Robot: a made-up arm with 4 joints.
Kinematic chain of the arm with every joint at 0, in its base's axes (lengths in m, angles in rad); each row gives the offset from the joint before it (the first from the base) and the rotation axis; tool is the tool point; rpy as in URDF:
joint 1: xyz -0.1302 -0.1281 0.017 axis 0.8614 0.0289 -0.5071
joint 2: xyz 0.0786 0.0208 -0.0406 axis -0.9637 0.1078 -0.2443
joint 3: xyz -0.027 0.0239 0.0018 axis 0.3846 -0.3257 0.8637
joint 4: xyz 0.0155 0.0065 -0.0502 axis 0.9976 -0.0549 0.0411
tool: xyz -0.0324 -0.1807 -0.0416 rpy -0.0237 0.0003 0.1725
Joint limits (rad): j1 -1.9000..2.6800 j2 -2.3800..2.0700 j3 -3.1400..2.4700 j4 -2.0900..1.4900
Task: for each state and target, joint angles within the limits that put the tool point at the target. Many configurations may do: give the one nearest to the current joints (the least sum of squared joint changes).
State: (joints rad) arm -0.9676 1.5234 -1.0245 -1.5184
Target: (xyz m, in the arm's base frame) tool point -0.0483 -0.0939 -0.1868
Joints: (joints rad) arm -1.2189 1.4839 -0.5969 -1.9243
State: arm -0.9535 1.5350 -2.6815 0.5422
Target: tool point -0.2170 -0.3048 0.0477
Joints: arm -1.2235 1.8150 -2.0846 1.3229
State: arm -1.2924 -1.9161 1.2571 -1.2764
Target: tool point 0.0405 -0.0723 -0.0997
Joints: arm -1.0770 -1.6778 1.2536 -0.7426
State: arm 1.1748 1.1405 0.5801 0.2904
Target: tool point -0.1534 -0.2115 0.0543
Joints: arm 1.0090 1.1643 -0.0174 -0.4613
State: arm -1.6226 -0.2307 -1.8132 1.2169
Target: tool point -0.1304 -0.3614 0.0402
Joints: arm -1.9000 -0.1353 -1.8174 1.2041
